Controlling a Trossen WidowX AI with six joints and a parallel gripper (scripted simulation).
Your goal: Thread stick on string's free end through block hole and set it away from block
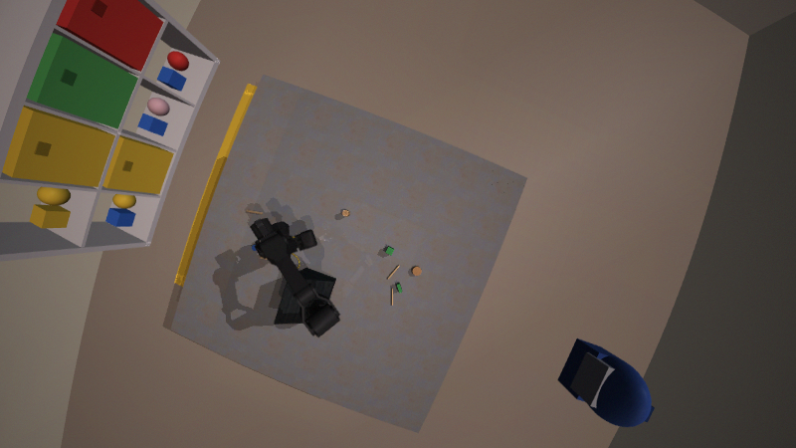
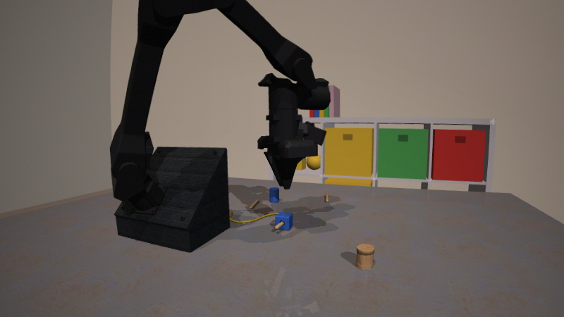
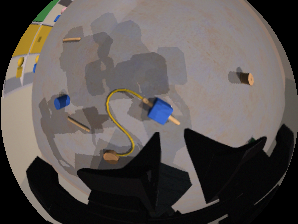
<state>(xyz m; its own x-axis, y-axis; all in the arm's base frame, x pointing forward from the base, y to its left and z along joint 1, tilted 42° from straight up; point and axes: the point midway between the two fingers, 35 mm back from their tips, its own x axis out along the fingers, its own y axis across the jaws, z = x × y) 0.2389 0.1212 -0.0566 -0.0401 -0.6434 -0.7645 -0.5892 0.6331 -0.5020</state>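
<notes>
Right now the blue block is 1 cm to the left of my gripper tip and 7 cm below it. Round my gripper tip: blue cylinder 9 cm behind, 21 cm to the left, 7 cm below; wooden cylinder 17 cm ahead, 13 cm to the right, 7 cm below.
</notes>
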